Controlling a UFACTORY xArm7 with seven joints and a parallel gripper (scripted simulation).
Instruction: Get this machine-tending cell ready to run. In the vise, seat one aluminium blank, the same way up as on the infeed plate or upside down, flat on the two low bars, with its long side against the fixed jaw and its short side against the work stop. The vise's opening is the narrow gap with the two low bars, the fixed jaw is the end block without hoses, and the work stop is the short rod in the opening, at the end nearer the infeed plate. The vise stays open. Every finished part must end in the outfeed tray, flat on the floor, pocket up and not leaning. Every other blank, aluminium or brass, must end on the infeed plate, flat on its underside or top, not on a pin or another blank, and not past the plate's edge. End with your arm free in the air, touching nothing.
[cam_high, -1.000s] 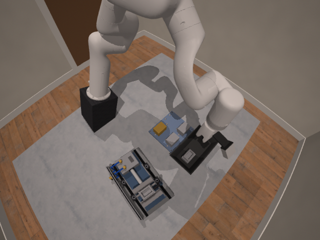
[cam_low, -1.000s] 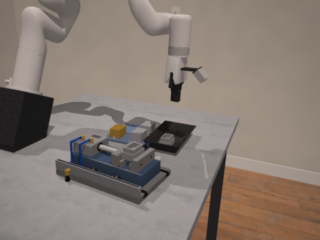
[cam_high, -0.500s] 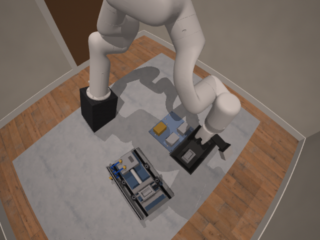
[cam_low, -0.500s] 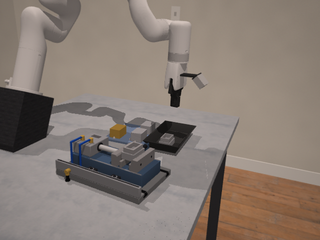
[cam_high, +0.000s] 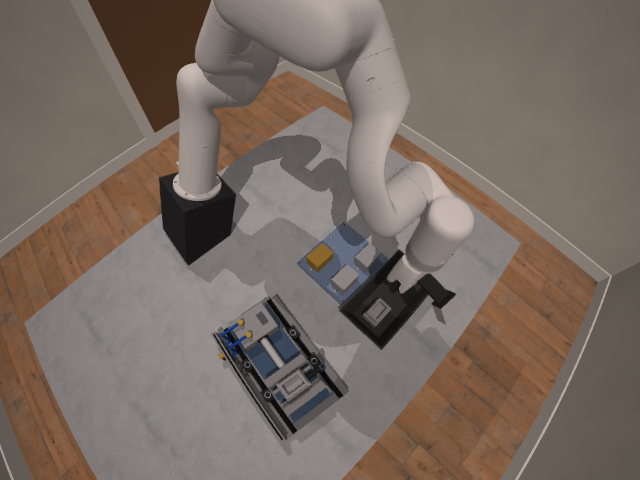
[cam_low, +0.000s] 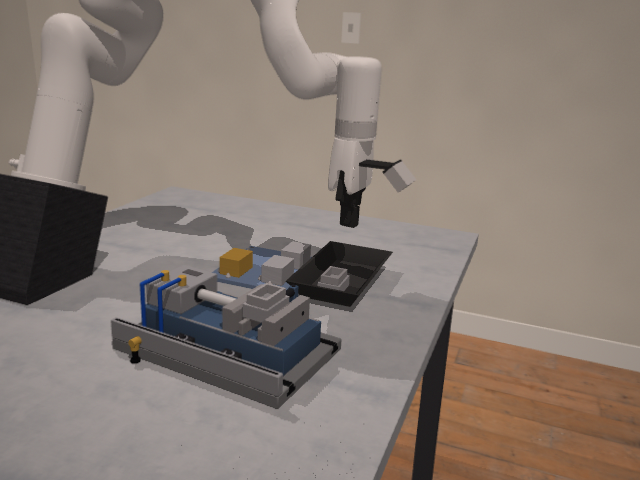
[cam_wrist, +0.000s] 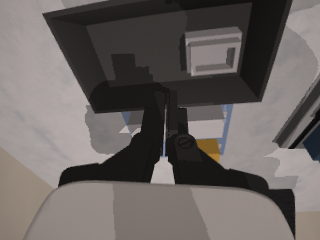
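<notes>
The piston rod is 11 cm behind my hand, 30 cm to the right of it and 7 cm below it. Also, from my hand: grey rail: 10 cm behind, 40 cm to the right, 11 cm below; then vise bed: 9 cm behind, 31 cm to the right, 11 cm below; then brass blank: 22 cm behind, 4 cm to the right, 12 cm below.
</notes>
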